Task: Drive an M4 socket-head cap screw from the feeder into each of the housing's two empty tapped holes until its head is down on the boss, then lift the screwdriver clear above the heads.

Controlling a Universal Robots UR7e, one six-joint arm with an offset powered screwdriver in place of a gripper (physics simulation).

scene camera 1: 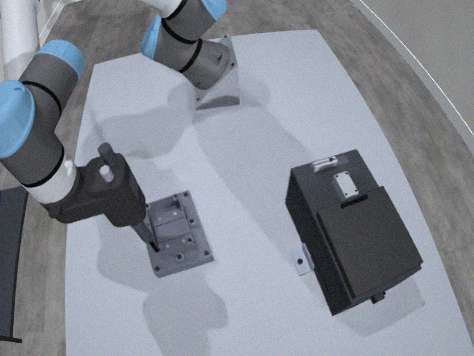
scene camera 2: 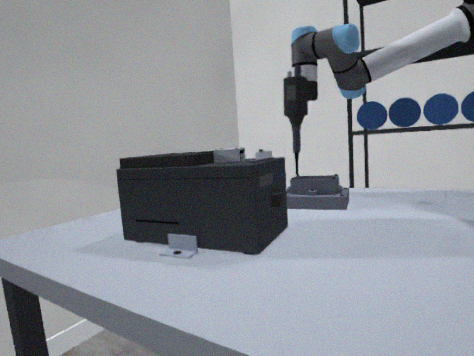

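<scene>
The grey housing (scene camera 1: 201, 239) (scene camera 2: 320, 201) lies flat on the table, with a raised rectangular wall and several small holes and bosses on its top. My black screwdriver (scene camera 1: 157, 248) (scene camera 2: 297, 174) points down. Its thin tip is at the housing's left side in scene camera 1 and at the height of the raised wall's top in scene camera 2. Whether a screw is on the tip or under it is too small to tell, and the spot beneath it is hidden. The black feeder (scene camera 1: 372, 240) (scene camera 2: 200, 200) stands apart from the housing, with a pale block (scene camera 1: 346, 185) on top.
A small pale angle bracket (scene camera 1: 301, 261) (scene camera 2: 182, 244) sits at the feeder's side. The arm's base plate (scene camera 1: 232, 82) is at the table's far end. A dark rack (scene camera 2: 351, 150) with blue discs (scene camera 2: 371, 115) stands behind the table (scene camera 2: 350, 300).
</scene>
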